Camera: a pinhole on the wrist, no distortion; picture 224 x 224 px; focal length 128.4 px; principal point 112.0 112.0 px. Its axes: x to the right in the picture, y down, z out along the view. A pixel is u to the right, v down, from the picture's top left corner.
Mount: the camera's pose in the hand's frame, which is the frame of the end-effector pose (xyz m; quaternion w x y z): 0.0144 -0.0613 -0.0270 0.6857 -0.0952 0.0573 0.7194
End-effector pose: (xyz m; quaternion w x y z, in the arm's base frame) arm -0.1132 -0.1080 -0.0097 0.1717 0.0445 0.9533 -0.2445
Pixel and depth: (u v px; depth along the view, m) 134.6 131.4 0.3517
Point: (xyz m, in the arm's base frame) 0.0484 -0.1902 -0.2668
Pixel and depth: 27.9 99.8 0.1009
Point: -0.1239 -0.2404 -0.0409
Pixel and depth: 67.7 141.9 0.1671
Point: -0.0528 -0.2522 -0.0811
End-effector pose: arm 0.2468 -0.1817 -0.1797 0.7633 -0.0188 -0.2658 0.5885
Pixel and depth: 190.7 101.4 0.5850
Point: -0.3208 -0.1751 0.0856
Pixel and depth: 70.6 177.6 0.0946
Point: 0.2760 -0.2586 -0.1096
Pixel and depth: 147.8 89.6 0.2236
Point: 0.1325 -0.1834 -0.0280
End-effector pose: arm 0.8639 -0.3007 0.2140 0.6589 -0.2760 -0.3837 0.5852
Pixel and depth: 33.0 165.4 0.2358
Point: 0.7601 -0.4356 0.4526
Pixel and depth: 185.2 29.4 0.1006
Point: 0.8032 -0.2333 0.2453
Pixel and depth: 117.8 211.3 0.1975
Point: 0.7417 -0.4644 0.2883
